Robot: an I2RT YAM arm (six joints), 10 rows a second.
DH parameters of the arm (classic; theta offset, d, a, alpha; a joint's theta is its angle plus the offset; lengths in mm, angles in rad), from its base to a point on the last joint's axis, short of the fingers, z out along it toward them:
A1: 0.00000 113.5 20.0 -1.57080
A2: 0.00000 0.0 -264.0 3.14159
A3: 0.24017 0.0 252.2 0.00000
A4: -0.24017 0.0 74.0 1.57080
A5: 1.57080 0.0 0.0 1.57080
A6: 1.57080 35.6 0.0 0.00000
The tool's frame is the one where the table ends.
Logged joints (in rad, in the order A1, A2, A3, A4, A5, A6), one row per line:
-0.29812, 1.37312, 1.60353, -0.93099, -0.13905, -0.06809
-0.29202, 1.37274, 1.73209, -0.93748, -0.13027, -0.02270
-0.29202, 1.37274, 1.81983, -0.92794, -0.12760, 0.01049
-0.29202, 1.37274, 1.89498, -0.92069, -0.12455, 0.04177
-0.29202, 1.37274, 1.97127, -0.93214, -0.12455, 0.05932
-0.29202, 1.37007, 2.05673, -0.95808, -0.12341, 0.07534
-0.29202, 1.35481, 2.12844, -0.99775, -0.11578, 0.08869
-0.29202, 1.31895, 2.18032, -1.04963, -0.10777, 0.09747
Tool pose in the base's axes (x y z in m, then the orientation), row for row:
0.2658, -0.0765, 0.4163, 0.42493, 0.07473, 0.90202, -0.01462
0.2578, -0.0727, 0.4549, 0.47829, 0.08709, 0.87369, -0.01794
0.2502, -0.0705, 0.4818, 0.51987, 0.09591, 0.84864, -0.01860
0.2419, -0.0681, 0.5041, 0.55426, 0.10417, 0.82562, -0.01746
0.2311, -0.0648, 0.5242, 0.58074, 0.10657, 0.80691, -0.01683
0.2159, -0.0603, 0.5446, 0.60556, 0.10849, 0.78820, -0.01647
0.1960, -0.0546, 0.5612, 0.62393, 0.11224, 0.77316, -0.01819
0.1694, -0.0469, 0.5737, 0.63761, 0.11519, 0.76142, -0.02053
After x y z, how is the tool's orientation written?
As a quaternion, w x y z.
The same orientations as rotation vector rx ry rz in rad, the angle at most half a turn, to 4 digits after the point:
0.1869, 2.2558, -0.0366
0.2126, 2.1332, -0.0438
0.2300, 2.0348, -0.0446
0.2461, 1.9508, -0.0413
0.2490, 1.8855, -0.0393
0.2509, 1.8231, -0.0381
0.2577, 1.7750, -0.0418
0.2630, 1.7384, -0.0469

